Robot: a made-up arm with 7 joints. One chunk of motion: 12 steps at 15 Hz.
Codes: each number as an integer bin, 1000 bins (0 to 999) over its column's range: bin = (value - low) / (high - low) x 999, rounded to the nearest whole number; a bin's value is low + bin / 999 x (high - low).
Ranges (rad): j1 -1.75..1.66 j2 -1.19..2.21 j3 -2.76..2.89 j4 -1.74..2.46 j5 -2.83..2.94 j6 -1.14..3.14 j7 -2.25..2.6
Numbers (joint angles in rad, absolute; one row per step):
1: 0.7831 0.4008 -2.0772 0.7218 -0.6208 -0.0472 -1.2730
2: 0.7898 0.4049 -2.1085 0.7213 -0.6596 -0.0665 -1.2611
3: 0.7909 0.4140 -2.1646 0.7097 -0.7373 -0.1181 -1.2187
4: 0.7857 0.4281 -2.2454 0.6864 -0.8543 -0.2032 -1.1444
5: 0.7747 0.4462 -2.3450 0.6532 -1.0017 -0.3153 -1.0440
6: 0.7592 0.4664 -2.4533 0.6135 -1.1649 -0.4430 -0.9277
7: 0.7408 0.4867 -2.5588 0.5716 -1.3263 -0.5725 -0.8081
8: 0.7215 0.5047 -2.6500 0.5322 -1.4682 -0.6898 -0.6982
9: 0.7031 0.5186 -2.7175 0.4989 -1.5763 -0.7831 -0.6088
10: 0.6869 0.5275 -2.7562 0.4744 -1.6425 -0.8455 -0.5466
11: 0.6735 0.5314 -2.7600 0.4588 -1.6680 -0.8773 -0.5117
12: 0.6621 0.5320 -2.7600 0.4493 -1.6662 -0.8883 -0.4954
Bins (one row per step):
1: 742 467 121 586 382 255 201
2: 744 469 115 585 376 251 204
3: 744 471 105 583 362 239 212
4: 743 475 91 577 342 219 228
5: 740 481 73 569 317 192 248
6: 735 487 54 560 288 163 272
7: 730 493 36 550 260 132 297
8: 724 498 19 540 236 105 320
9: 719 502 8 533 217 83 338
10: 714 505 1 527 206 69 351
11: 710 506 0 523 201 61 358
12: 707 506 0 521 201 59 361

